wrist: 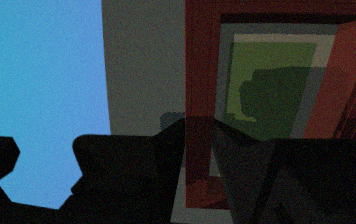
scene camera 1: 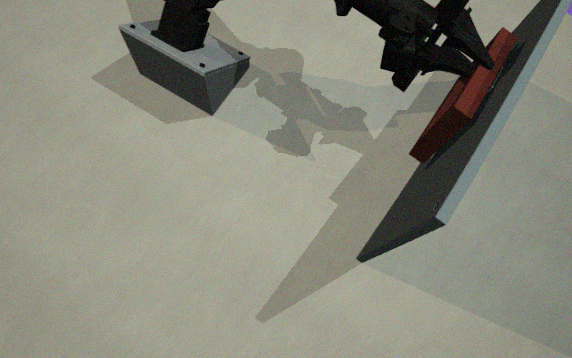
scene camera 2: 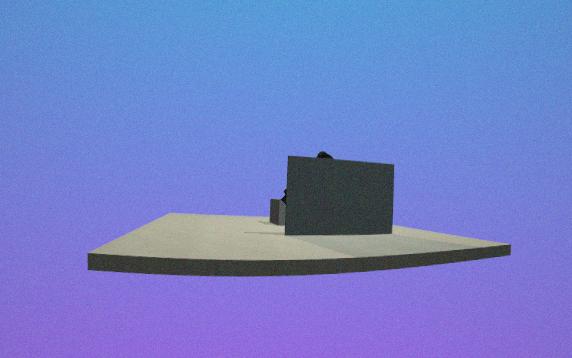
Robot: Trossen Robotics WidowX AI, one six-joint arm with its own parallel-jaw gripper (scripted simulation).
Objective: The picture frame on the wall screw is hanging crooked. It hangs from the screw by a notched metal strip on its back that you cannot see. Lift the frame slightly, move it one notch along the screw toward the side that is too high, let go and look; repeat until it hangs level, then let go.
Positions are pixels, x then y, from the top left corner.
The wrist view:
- my gripper: 197, 123
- picture frame: 268, 76
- wall panel: 144, 55
